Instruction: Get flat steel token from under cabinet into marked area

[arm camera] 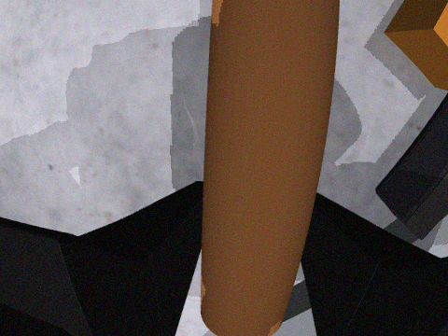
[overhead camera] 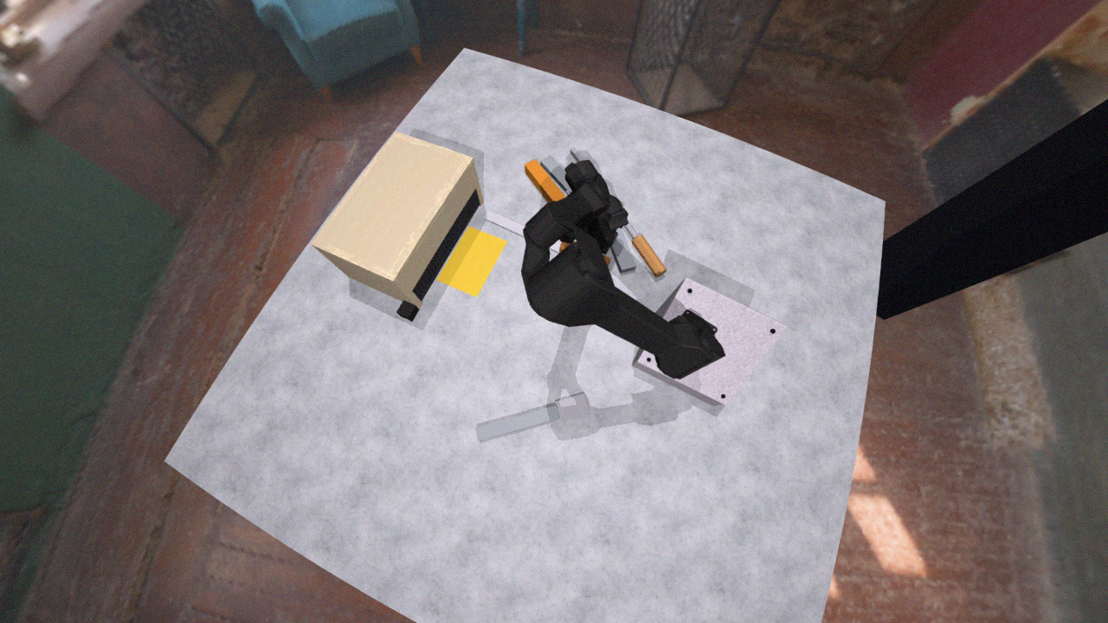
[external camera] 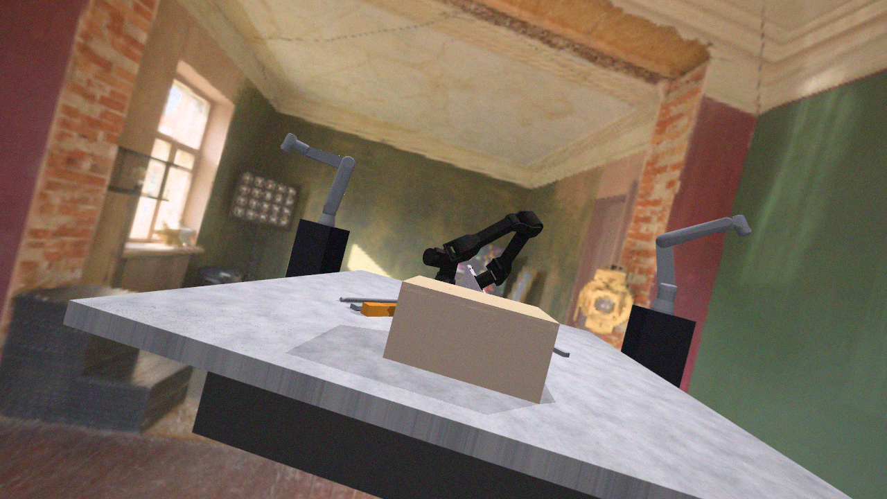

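My gripper tip is 8 cm to the left of the grey bar and 2 cm past it. The rest, counted from my gripper tip: flat grey token 39 cm ahead, 13 cm to the left, 1 cm below; then orange bar 16 cm ahead, 10 cm to the right; then black-handled tool 10 cm to the right, 8 cm ahead.
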